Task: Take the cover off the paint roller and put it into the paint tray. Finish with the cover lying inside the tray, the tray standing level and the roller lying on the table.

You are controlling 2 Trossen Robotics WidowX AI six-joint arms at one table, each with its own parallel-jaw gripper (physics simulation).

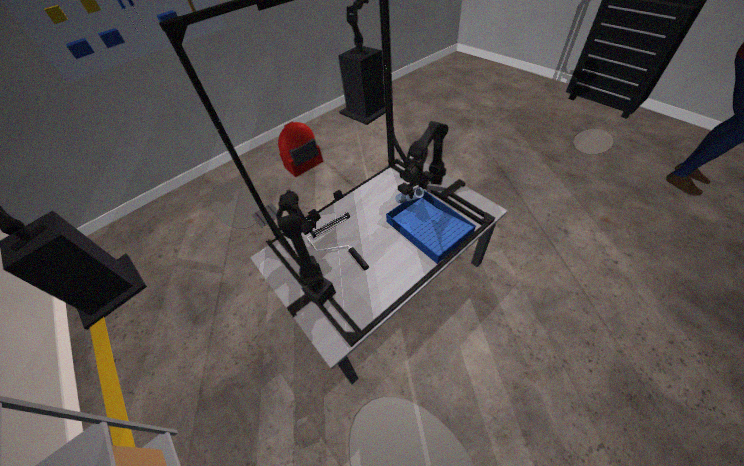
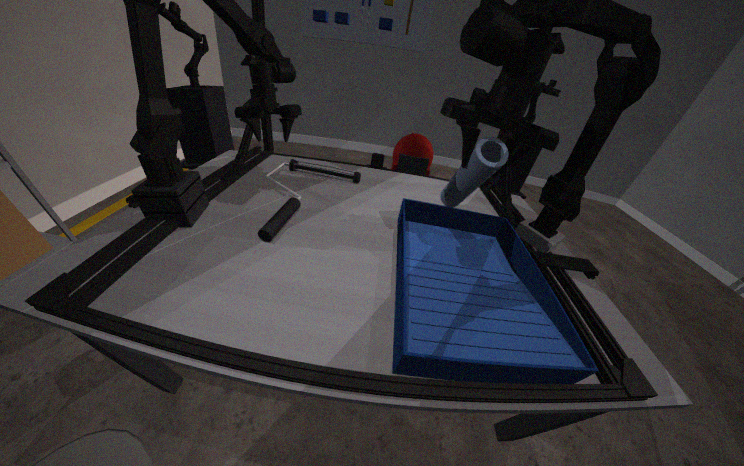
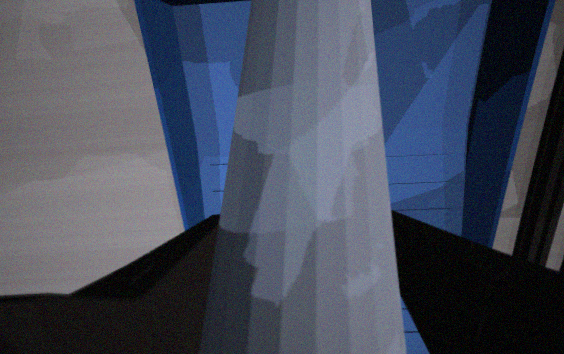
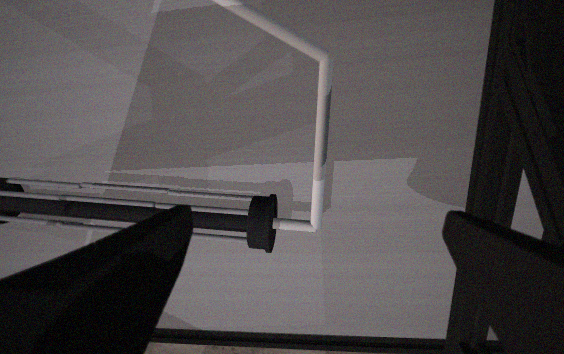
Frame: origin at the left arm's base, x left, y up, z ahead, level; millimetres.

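Seen in the pictures: left gripper, fingertip midpoint: (image 1: 415, 196) (image 2: 478, 171) (image 3: 300, 223); right gripper, fingertip midpoint: (image 1: 307, 233) (image 2: 272, 141) (image 4: 317, 219); left arm's base, link origin: (image 1: 436, 180) (image 2: 543, 229); right arm's base, link origin: (image 1: 316, 285) (image 2: 166, 179).
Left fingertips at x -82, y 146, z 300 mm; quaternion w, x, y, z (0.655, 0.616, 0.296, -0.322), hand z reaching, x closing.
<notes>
Pixels of each thing's top centre, then the offset from my left fingertips to it. "spot": a spot on its surface instead. Level surfaces: height alone.
- blue tray, top centre: (image 3: 336, 220) (image 2: 476, 260) (image 1: 429, 219) dx +83, dy -136, dz +21 mm
- black wire cage, top centre: (image 4: 99, 225) (image 2: 325, 165) (image 1: 330, 222) dx -447, dy -159, dz +114 mm
- white bent rod, surface spot: (image 4: 320, 125) spot: dx -488, dy -177, dz +273 mm
- dark handle, surface spot: (image 2: 278, 219) (image 1: 362, 259) spot: dx -207, dy -171, dz +309 mm
- white table, surface height: dy -201 mm
The pale blue-grey cover (image 1: 418, 192) (image 2: 466, 178) (image 3: 310, 125) is a hollow tube. My left gripper (image 2: 485, 164) (image 3: 300, 223) is shut on it and holds it tilted in the air near the back edge of the blue tray (image 1: 439, 233) (image 2: 494, 372) (image 3: 430, 170). The tray stands level at the right of the table. The bare roller lies on the table at the back left: black wire cage (image 1: 329, 225) (image 2: 323, 170) (image 4: 262, 223), white bent rod (image 4: 320, 125), dark handle (image 1: 358, 257) (image 2: 278, 219). My right gripper (image 2: 271, 139) (image 4: 317, 219) is open and empty above the roller's cage end.
A black rail frame (image 1: 307, 296) (image 2: 247, 359) runs around the white table (image 1: 384, 274) (image 2: 285, 296). Tall black posts (image 1: 219, 126) rise at the back. A red mask-like object (image 1: 299, 148) (image 2: 412, 150) shows behind the table. A person's legs (image 1: 719, 139) show at the far right.
</notes>
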